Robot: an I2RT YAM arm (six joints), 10 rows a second.
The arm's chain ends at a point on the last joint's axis. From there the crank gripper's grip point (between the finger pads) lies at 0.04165 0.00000 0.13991 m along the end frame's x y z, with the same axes.
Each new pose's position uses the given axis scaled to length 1; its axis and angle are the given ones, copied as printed.
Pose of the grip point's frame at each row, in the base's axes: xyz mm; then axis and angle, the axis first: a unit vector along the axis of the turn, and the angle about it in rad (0 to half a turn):
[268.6 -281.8 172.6 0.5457 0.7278 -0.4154 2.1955]
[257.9 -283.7 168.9 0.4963 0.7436 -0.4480 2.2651]
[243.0 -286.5 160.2 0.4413 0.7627 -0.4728 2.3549]
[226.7 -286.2 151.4 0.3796 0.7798 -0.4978 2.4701]
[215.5 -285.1 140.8 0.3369 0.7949 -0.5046 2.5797]
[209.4 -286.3 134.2 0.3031 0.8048 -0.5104 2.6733]
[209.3 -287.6 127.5 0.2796 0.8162 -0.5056 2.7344]
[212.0 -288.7 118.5 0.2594 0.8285 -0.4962 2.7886]
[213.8 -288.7 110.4 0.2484 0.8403 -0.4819 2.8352]
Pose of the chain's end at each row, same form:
[241.0 -165.0 255.7 0.5457 0.7278 -0.4154 2.1955]
[238.8 -164.8 251.4 0.4963 0.7436 -0.4480 2.2651]
[232.8 -166.7 243.0 0.4413 0.7627 -0.4728 2.3549]
[227.9 -165.4 233.4 0.3796 0.7798 -0.4978 2.4701]
[226.7 -165.8 224.1 0.3369 0.7949 -0.5046 2.5797]
[229.5 -168.0 217.4 0.3031 0.8048 -0.5104 2.6733]
[234.0 -171.2 212.1 0.2796 0.8162 -0.5056 2.7344]
[240.5 -174.9 205.3 0.2594 0.8285 -0.4962 2.7886]
[245.7 -178.5 200.6 0.2484 0.8403 -0.4819 2.8352]

